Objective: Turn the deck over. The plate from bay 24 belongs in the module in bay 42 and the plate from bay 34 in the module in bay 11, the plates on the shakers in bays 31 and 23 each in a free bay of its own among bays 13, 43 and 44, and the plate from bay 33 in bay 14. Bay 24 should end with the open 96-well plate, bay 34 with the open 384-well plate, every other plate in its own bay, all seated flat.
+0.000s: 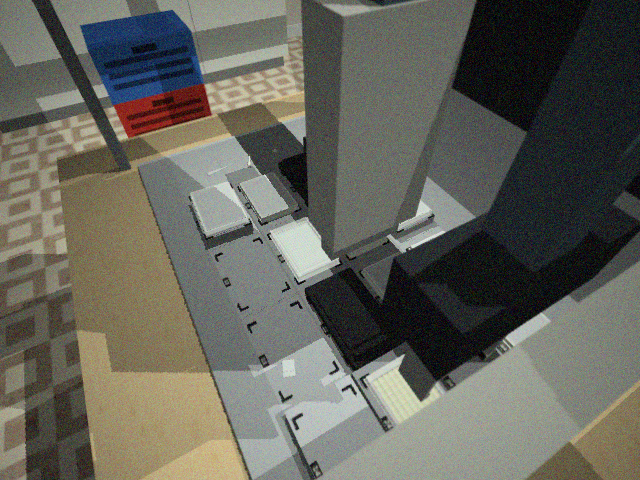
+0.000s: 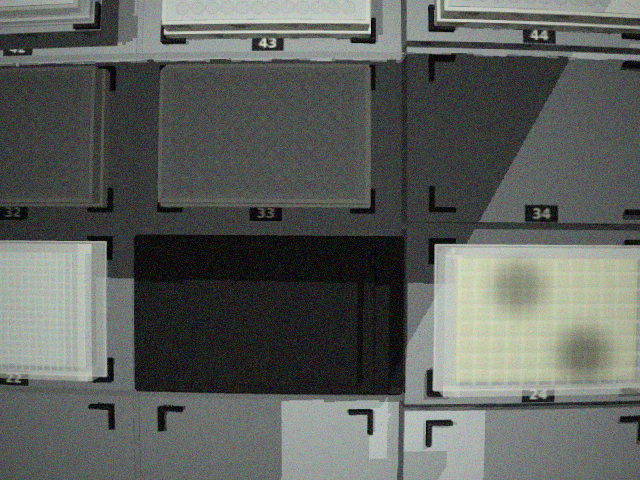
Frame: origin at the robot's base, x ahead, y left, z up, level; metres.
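Seen in the pictures: robot's base, origin of the base link: [image 1: 192, 204].
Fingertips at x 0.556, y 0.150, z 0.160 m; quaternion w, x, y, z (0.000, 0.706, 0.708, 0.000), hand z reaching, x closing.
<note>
Offsets run from my fingertips to a thing's top centre. "*": to the spot under its first point.
The open 96-well plate, yellow {0.000 m ahead, 0.000 m left, 0.131 m down} [image 1: 395, 395] [image 2: 547, 320], lies flat in bay 24. My gripper [image 1: 419, 377] is low over it, its black body hiding much around; one grey jaw shows, no plate hangs from it, and it looks open. The open 384-well plate {0.328 m back, 0.000 m left, 0.146 m down} [image 1: 299, 248] [image 2: 36, 310] is in bay 22. Bay 34 {* 0.015 m back, 0.095 m left, 0.146 m down} [image 2: 516, 155] shows bare. The black shaker {0.160 m back, 0.001 m left, 0.129 m down} [image 1: 343, 315] [image 2: 248, 330] fills bay 23; another dark shaker {0.496 m back, 0.108 m left, 0.129 m down} [image 1: 293, 170] is partly hidden in bay 31. The bay 33 plate {0.164 m back, 0.107 m left, 0.146 m down} [image 2: 263, 134] is shaded. The bay 11 module carries a pale plate {0.489 m back, 0.107 m right, 0.127 m down} [image 1: 219, 209].
Pale plates stand in bay 43 {* 0.163 m back, 0.180 m left, 0.146 m down} [image 2: 266, 11] and bay 44 {* 0.009 m back, 0.176 m left, 0.131 m down} [image 2: 537, 7] [image 1: 529, 328]. A shaded plate {* 0.295 m back, 0.107 m left, 0.146 m down} [image 2: 46, 134] is in bay 32, a pale one {0.492 m back, 0.000 m left, 0.146 m down} [image 1: 264, 196] in bay 21. The grey gantry column [image 1: 382, 118] hides the back deck. Blue and red boxes [image 1: 149, 62] stand behind.
</note>
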